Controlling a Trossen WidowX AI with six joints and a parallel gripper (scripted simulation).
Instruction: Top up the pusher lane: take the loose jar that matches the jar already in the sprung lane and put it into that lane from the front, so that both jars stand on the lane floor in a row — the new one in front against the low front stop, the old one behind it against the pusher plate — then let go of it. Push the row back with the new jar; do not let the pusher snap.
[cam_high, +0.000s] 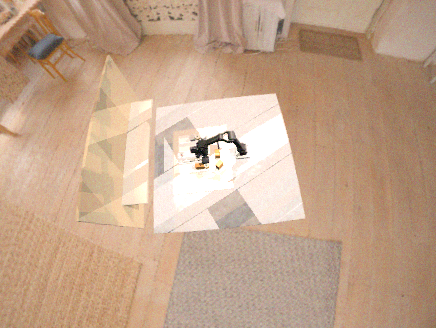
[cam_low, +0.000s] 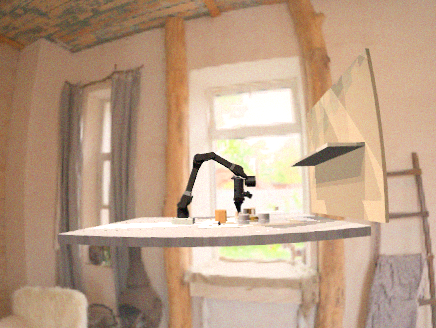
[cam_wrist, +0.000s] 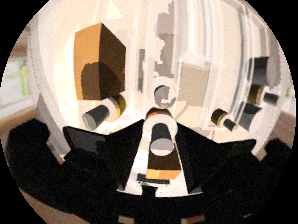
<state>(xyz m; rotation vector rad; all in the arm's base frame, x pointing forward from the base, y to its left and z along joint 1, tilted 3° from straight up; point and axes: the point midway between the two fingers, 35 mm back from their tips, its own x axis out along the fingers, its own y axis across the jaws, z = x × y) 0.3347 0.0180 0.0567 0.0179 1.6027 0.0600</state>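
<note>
The brown block is 8 cm to the left of my gripper tip, 7 cm ahead of it and 1 cm below it. The rest, counted from my gripper tip: tall panel 62 cm ahead, 35 cm above, 1 cm to the right; shelf 51 cm ahead, 32 cm above, 1 cm to the right.
</note>
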